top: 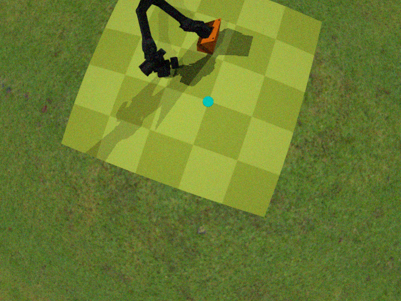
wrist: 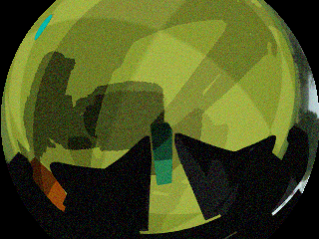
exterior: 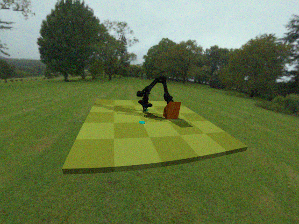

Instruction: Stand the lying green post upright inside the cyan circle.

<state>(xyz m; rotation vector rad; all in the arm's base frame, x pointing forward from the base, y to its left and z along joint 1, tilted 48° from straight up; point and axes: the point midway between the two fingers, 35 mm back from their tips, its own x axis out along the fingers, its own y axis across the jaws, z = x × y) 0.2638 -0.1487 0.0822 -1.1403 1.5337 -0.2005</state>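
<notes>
Now: gripper tip 31 cm to the right of the cyan circle, 7 cm short of it and 1 cm above it. Also, from my gripper tip: green post: 2 cm behind, 1 cm to the right.
</notes>
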